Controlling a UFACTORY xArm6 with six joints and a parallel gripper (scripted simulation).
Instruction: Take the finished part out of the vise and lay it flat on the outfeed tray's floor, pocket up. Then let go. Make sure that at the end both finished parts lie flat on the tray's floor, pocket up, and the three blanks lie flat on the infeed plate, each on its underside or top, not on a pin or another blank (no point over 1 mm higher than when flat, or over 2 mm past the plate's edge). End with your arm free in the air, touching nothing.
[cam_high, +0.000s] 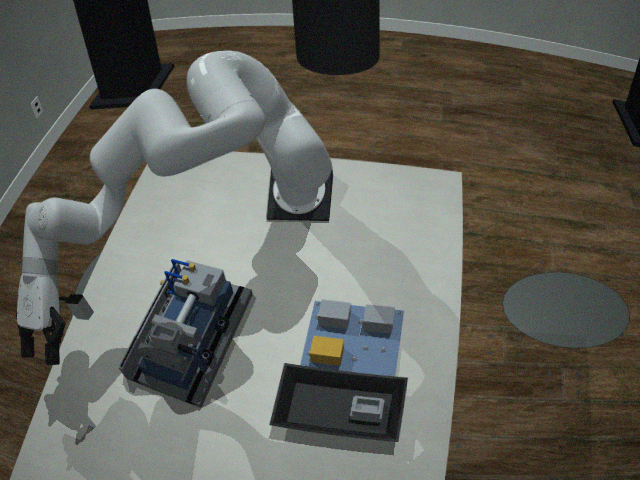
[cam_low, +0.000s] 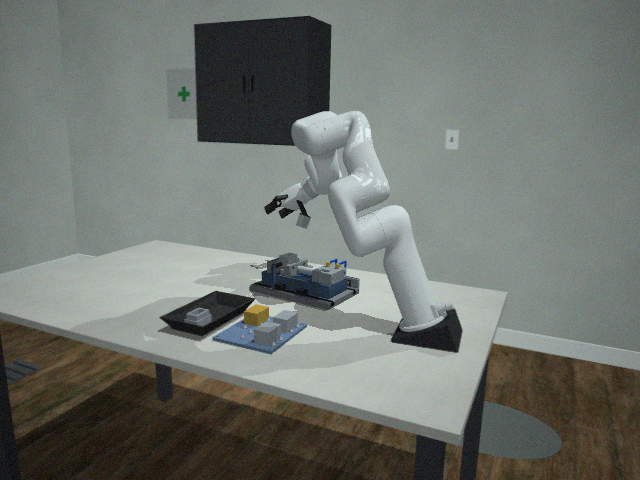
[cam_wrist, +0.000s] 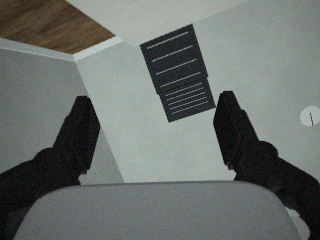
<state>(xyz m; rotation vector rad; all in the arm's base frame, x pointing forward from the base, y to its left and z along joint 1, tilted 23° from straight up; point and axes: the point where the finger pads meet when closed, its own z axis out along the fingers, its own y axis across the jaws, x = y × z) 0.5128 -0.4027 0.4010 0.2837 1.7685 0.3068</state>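
The silver rod lies 230 mm behind my hand, 220 mm to the left of it and 130 mm below it. Also, from my hand: grey actuator: 310 mm behind, 230 mm to the left, 130 mm below; blue fixture plate: 240 mm behind, 560 mm to the left, 210 mm below; yellow block: 200 mm behind, 510 mm to the left, 190 mm below.
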